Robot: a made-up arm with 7 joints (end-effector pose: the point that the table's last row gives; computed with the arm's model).
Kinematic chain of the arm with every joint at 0, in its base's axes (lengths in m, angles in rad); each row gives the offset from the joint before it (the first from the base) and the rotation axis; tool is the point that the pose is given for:
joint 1: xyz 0 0.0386 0 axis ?
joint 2: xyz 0 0.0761 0 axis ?
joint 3: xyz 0 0 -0.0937 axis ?
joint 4: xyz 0 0 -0.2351 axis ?
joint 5: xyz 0 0 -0.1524 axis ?
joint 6: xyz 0 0 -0.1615 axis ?
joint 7: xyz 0 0 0 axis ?
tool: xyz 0 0 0
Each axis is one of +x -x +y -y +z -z.
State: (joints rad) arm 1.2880 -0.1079 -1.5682 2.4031 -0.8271 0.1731 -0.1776
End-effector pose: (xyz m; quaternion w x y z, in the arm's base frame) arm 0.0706 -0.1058 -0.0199 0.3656 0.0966 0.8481 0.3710
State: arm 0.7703 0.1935 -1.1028 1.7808 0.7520 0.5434 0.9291
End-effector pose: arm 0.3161 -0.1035 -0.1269 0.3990 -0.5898 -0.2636 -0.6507
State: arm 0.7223 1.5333 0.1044 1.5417 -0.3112 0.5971 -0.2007
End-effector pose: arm 0.2209 0.4536 0.2213 0.3042 0.8301 -0.4673 -0.0022
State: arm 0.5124 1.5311 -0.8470 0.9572 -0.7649 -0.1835 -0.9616
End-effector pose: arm 0.2522 0.6162 -0.1018 0.1669 0.6899 -0.3695 -0.5997
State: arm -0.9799 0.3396 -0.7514 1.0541 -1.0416 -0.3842 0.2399
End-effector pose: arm -0.3193 0.1002 -0.4544 0.5614 -0.4162 -0.1240 -0.7044
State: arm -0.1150 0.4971 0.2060 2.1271 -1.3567 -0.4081 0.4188
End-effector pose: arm 0.2457 0.2404 -0.1465 0.2771 0.5213 -0.4344 -0.6803
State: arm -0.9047 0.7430 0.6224 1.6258 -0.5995 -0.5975 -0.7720
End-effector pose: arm 0.0742 0.4600 -0.2656 0.4050 0.5141 -0.6620 -0.3653
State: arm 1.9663 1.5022 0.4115 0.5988 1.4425 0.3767 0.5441
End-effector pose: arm -0.0904 0.7063 0.1380 0.2029 0.1951 0.9455 -0.1637
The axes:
joint 1: -y
joint 2: +x
joint 3: +z
joint 4: -y
joint 5: +z
joint 6: +y
joint 7: -x

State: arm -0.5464 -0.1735 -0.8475 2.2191 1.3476 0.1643 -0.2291
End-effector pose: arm 0.0870 -0.0941 -0.1756 0.5632 -0.7292 -0.2109 0.3266
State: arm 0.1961 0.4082 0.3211 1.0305 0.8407 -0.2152 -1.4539
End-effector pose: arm 0.3316 0.3873 -0.3585 0.4359 0.4239 -0.2780 0.7436
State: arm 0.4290 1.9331 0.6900 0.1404 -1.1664 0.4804 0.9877
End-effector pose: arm -0.0744 0.7029 0.2440 0.8286 0.4844 0.0599 0.2743
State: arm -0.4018 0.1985 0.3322 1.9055 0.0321 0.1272 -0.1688
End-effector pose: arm 0.1789 0.2540 -0.2957 0.7302 0.2418 -0.6367 0.0539
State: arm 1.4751 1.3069 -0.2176 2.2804 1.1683 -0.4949 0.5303
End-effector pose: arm 0.1039 0.2213 0.2236 0.2149 0.0234 0.7867 0.5783
